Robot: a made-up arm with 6 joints.
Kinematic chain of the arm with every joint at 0, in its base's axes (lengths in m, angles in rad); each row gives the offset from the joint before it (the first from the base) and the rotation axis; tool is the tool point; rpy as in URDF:
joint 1: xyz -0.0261 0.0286 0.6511 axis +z
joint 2: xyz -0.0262 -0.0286 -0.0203 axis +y
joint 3: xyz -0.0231 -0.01 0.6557 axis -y
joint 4: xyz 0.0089 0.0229 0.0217 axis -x
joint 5: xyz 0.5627 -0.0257 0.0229 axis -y
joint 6: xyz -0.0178 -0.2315 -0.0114 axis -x
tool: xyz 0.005 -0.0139 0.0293 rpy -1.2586 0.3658 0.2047
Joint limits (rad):
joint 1: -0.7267..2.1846
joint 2: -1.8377..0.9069
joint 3: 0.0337..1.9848
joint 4: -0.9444..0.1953
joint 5: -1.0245..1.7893
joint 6: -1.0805..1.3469
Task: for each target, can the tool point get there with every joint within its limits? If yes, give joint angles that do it. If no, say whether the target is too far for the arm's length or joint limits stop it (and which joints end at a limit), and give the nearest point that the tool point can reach.
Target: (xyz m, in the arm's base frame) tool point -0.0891 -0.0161 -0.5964
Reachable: no: joint limits stop it (at a limit: joint 2, joint 3, joint 4) | nearest point -0.8819 -0.5786 -0.0100 | short by 1.135 m
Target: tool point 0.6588 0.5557 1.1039
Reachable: yes | joints 1.0140 0.4892 0.2833 -0.1421 0.4347 -0.7817
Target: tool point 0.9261 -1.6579 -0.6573
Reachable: no: too far | nearest point 0.5304 -0.9570 0.0406 | short by 1.065 m
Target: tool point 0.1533 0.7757 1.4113
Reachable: yes | joints 1.7044 0.3716 0.5847 -0.0228 0.7028 0.3267
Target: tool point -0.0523 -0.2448 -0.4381
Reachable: no: joint limits stop it (at a limit: joint 2, joint 3, joint 4) | nearest point -0.1262 -1.0155 -0.0092 | short by 0.885 m
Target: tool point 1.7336 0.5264 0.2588
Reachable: no: too far | nearest point 0.9604 0.3077 0.7337 | short by 0.933 m
